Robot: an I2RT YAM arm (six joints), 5 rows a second.
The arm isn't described. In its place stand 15 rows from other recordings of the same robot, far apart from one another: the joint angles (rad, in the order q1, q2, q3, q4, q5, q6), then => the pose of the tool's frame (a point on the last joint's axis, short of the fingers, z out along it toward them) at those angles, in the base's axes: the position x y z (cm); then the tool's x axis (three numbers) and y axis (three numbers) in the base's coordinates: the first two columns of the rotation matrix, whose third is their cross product.
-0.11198, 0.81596, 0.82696, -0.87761, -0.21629, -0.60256 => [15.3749 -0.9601 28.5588 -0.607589 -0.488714 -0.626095 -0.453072 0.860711 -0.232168]
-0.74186, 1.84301, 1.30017, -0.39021, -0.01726, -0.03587 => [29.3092 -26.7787 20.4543 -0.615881 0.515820 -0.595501 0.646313 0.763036 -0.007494]
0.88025, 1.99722, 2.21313, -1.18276, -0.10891, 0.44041 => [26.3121 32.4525 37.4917 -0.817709 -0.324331 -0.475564 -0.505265 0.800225 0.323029]
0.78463, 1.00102, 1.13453, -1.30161, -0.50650, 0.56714 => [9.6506 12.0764 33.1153 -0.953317 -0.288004 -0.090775 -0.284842 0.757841 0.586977]
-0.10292, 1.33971, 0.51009, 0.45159, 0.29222, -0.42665 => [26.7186 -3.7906 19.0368 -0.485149 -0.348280 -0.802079 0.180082 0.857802 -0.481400]
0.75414, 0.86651, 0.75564, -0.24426, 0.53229, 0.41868 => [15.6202 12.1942 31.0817 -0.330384 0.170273 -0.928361 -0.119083 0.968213 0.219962]
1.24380, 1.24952, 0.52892, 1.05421, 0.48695, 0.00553 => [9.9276 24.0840 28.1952 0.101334 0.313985 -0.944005 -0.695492 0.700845 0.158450]
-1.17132, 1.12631, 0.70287, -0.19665, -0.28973, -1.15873 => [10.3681 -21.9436 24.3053 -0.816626 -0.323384 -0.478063 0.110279 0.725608 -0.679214]
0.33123, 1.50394, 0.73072, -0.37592, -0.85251, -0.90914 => [23.6660 10.9733 15.9839 -0.131370 -0.594245 -0.793483 -0.991285 0.086690 0.099196]
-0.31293, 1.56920, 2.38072, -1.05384, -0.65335, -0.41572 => [23.8807 -5.4524 57.1971 -0.080842 -0.310888 -0.947002 -0.382187 0.887159 -0.258616]
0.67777, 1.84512, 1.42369, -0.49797, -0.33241, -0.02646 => [30.8115 26.2940 23.6551 -0.599493 -0.514684 -0.612951 -0.762978 0.598861 0.243372]
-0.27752, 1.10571, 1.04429, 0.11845, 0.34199, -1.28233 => [24.4067 -8.1941 40.0438 -0.540548 -0.785109 -0.302345 0.217585 0.216687 -0.951685]
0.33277, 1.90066, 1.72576, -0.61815, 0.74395, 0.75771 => [41.1941 11.6869 30.8333 -0.345708 0.415552 -0.841310 0.614445 0.777883 0.131738]
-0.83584, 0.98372, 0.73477, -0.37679, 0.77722, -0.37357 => [11.9975 -16.9965 27.2879 -0.697754 0.383983 -0.604728 0.703916 0.211008 -0.678216]
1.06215, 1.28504, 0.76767, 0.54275, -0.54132, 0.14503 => [12.6507 26.4552 30.0420 -0.132204 0.017232 -0.991073 -0.990680 -0.035385 0.131537]
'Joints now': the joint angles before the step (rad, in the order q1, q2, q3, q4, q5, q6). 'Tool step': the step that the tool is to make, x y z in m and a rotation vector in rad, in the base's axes. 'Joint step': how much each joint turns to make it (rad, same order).
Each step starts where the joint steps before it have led.
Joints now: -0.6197, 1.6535, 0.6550, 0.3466, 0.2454, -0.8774
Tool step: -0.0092, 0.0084, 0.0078, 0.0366, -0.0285, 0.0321
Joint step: -0.0014, -0.0730, -0.0337, -0.0410, -0.0547, 0.0169
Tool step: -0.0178, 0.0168, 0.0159, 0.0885, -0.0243, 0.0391
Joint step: 0.0014, -0.1489, -0.0382, -0.1490, -0.0832, 0.0443
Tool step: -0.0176, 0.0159, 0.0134, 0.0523, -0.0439, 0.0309
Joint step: 0.0015, -0.1442, -0.0448, -0.0965, -0.0660, 0.0338
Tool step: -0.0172, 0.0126, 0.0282, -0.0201, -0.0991, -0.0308
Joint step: 0.0015, -0.1809, -0.0165, -0.0741, 0.0012, 0.0522
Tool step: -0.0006, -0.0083, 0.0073, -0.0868, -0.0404, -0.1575
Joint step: -0.0075, 0.0024, -0.0002, 0.0813, 0.1522, 0.0399
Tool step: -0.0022, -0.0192, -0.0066, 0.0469, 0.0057, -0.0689
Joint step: -0.0719, 0.0692, 0.0245, 0.0063, -0.0198, 0.0277
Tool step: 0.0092, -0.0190, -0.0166, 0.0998, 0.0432, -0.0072
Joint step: -0.0400, 0.1379, 0.0550, -0.0182, -0.0537, 0.0199
